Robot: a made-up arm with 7 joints. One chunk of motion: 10 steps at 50 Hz.
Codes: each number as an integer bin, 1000 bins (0 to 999) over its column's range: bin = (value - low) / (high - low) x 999, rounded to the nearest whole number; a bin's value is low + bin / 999 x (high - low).
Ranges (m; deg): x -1.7..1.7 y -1.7..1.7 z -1.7..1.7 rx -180..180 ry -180..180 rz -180..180
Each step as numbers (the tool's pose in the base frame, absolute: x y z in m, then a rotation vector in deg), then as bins.
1 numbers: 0.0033 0.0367 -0.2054 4.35 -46.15 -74.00
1 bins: 500 510 439 512 371 294
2 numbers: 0.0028 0.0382 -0.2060 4.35 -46.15 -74.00
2 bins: 500 511 439 512 371 294
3 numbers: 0.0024 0.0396 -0.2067 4.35 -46.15 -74.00
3 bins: 500 511 439 512 371 294
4 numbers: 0.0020 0.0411 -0.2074 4.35 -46.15 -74.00
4 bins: 500 512 439 512 371 294
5 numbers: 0.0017 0.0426 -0.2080 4.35 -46.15 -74.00
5 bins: 500 512 438 512 371 294
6 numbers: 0.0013 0.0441 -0.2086 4.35 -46.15 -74.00
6 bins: 500 512 438 512 371 294
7 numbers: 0.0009 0.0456 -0.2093 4.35 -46.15 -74.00
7 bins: 500 513 438 512 371 294
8 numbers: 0.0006 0.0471 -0.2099 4.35 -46.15 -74.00
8 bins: 500 513 438 512 371 294
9 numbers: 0.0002 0.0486 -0.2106 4.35 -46.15 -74.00
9 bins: 500 514 438 512 371 294
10 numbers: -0.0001 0.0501 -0.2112 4.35 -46.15 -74.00
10 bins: 499 514 437 512 371 294
